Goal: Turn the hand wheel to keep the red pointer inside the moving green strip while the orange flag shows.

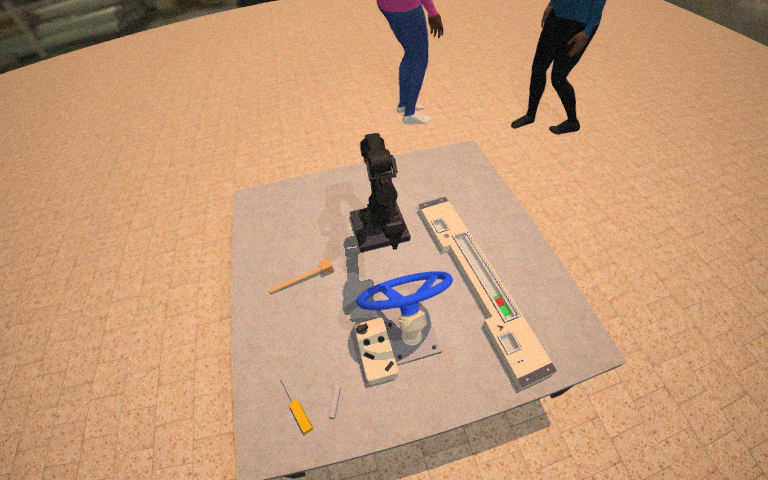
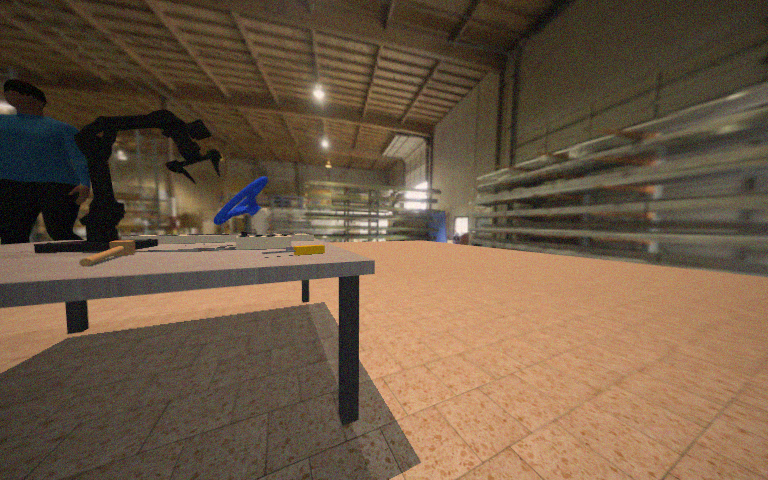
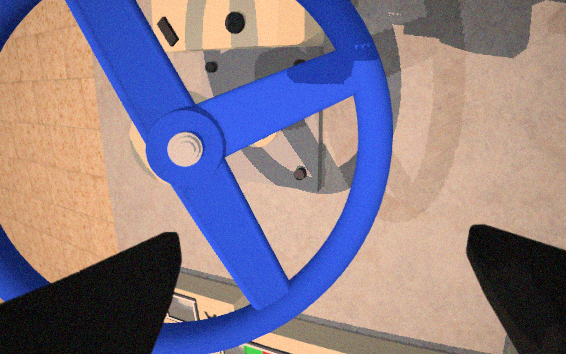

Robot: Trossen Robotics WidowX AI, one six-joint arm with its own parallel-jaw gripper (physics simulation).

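Places are measured from the arm's base along level axes (x ahead, y left, z up), in centimetres.
Pixels of known places: gripper, fingertip midpoint: (image 1: 391,243) (image 2: 207,180) (image 3: 325,244); arm's base, link origin: (image 2: 102,241).
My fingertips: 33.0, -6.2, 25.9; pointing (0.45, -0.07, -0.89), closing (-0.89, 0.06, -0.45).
Note:
For each thing: its top centre in the pictures, then the offset to it from my fingertips, as dx, dy, dz. "pt": a spot on its surface instead. Level surfaces: height alone.
- grey table, surface height: dz -28.7
- long beige gauge panel, surface height: dz -24.7
- red pointer, surface spot: (image 1: 499,301) pt +20.6, +32.1, -24.8
- green strip, surface spot: (image 1: 506,310) pt +24.7, +32.5, -24.7
- wooden mallet, top centre: (image 1: 299,273) (image 2: 108,243) -18.0, -31.6, -24.3
- yellow-handled screwdriver, top centre: (image 1: 292,401) (image 2: 295,246) +27.5, -44.3, -25.9
- small grey bar, top centre: (image 1: 334,400) +31.2, -31.9, -27.3
The blue hand wheel (image 1: 403,290) (image 2: 241,200) (image 3: 373,158) stands tilted on a beige post in the middle of the grey table (image 1: 287,229). The long beige gauge panel (image 1: 530,354) lies to its right. In its slot, the red pointer (image 1: 499,301) sits at the far end of the green strip (image 1: 506,310). Both small windows on the panel look grey; I see no orange flag. My gripper (image 1: 394,243) (image 2: 203,172) is open and empty, above the wheel's far side and clear of it.
A beige control box (image 1: 375,350) (image 3: 229,24) with knobs lies by the wheel's base. A wooden mallet (image 1: 303,276), a yellow-handled screwdriver (image 1: 300,415) (image 2: 309,249) and a small grey bar (image 1: 334,402) lie on the table. Two people (image 1: 412,57) (image 1: 563,62) stand behind it.

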